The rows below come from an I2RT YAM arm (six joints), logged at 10 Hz.
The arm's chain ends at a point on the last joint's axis. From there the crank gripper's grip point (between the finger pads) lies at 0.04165 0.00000 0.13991 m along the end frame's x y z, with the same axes.
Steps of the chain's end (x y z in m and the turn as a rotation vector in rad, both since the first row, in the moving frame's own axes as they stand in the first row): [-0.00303 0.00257 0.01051 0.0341 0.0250 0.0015]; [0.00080 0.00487 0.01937 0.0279 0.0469 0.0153]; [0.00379 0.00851 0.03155 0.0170 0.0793 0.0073]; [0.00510 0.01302 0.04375 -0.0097 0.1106 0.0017]
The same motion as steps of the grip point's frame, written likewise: [0.00046 -0.00212 0.00935 0.0341 0.0250 0.0015]; [0.00734 0.00168 0.01722 0.0279 0.0469 0.0153]; [0.01475 0.00651 0.02779 0.0170 0.0793 0.0073]; [0.02029 0.01444 0.03829 -0.0097 0.1106 0.0017]
